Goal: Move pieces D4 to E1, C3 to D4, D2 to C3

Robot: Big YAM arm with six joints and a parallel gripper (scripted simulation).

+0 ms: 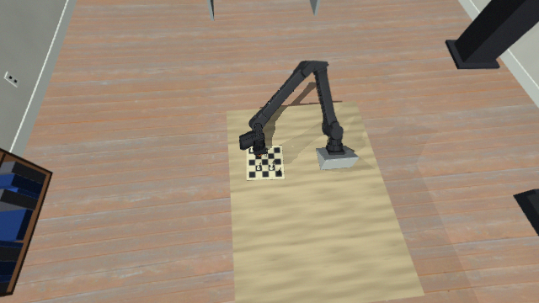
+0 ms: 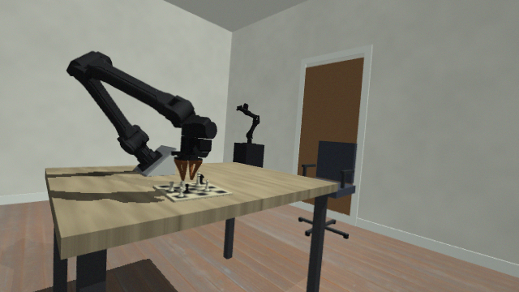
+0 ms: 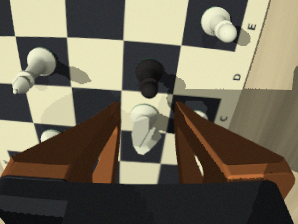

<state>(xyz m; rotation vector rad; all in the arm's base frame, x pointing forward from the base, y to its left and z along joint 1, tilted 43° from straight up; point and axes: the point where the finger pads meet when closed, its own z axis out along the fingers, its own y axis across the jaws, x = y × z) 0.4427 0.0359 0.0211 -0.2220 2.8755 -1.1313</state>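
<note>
My gripper is now 40 mm above the black pawn. The rest, counted from my hand: small chessboard (50 mm below, 40 mm to the left, 30 mm behind).
</note>
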